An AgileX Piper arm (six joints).
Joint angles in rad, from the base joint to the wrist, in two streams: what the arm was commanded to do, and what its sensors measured. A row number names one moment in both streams.
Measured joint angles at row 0: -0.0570, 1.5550, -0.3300, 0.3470, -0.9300, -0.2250
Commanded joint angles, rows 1 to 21: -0.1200, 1.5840, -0.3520, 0.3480, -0.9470, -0.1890; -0.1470, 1.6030, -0.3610, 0.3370, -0.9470, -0.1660; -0.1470, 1.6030, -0.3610, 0.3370, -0.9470, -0.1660; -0.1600, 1.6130, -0.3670, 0.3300, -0.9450, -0.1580; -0.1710, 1.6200, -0.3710, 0.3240, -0.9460, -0.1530; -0.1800, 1.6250, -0.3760, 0.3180, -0.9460, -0.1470; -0.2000, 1.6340, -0.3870, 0.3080, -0.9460, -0.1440; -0.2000, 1.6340, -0.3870, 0.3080, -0.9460, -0.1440; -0.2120, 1.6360, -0.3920, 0.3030, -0.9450, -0.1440; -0.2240, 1.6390, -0.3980, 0.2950, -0.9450, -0.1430; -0.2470, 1.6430, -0.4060, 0.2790, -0.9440, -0.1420; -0.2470, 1.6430, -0.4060, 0.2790, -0.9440, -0.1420; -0.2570, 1.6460, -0.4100, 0.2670, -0.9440, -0.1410; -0.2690, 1.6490, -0.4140, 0.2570, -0.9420, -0.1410; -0.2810, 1.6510, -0.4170, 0.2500, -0.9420, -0.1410; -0.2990, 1.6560, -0.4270, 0.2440, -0.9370, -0.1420; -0.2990, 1.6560, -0.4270, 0.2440, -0.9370, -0.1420; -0.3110, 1.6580, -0.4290, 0.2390, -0.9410, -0.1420; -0.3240, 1.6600, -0.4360, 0.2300, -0.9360, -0.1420; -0.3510, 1.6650, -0.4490, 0.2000, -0.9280, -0.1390; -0.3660, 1.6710, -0.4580, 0.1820, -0.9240, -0.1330
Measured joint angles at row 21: -0.3300, 1.6640, -0.4320, 0.2320, -0.9240, -0.1430
